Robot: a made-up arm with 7 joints.
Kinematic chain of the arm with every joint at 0, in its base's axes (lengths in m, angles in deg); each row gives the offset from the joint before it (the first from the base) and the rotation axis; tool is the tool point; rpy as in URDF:
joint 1: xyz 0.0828 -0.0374 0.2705 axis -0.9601 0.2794 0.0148
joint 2: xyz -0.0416 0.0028 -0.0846 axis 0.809 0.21 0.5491
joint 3: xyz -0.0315 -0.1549 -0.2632 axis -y
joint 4: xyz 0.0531 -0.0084 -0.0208 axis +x
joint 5: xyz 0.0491 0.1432 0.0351 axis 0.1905 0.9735 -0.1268
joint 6: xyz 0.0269 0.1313 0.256 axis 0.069 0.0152 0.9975
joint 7: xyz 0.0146 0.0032 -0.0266 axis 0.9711 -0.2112 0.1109
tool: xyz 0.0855 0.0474 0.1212 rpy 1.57 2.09 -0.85
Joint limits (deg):
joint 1: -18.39..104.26
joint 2: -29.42..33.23
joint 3: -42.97..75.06
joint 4: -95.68..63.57
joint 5: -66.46..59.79
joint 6: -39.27..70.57
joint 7: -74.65..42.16
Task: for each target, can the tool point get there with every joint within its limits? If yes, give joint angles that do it. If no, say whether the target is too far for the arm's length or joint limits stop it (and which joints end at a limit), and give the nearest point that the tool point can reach.
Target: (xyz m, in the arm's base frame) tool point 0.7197 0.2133 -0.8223
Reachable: no: too far | nearest point 0.4299 0.1327 -0.5040 | short by 0.438 m
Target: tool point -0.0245 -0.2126 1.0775
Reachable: no: joint limits stop it (at a limit: joint 1, joint 2, joint 3, joint 4, joint 6) | nearest point -0.0751 -0.1720 0.8457 | short by 0.241 m
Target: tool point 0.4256 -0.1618 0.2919
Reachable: yes | joints 1.82 -14.35 -8.89 29.35 28.56 29.92 27.27
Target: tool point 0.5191 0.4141 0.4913
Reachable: no: joint limits stop it (at a limit: joint 1, joint 2) | nearest point 0.3812 0.3022 0.3070 | short by 0.256 m
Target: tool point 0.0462 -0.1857 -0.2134
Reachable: yes | joints 68.39 3.00 -10.26 -41.55 1.32 39.27 14.74
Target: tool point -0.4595 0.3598 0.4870
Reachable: no: joint limits stop it (at a limit: joint 1, joint 2, joint 3) | nearest point -0.3368 0.2258 0.5050 | short by 0.183 m
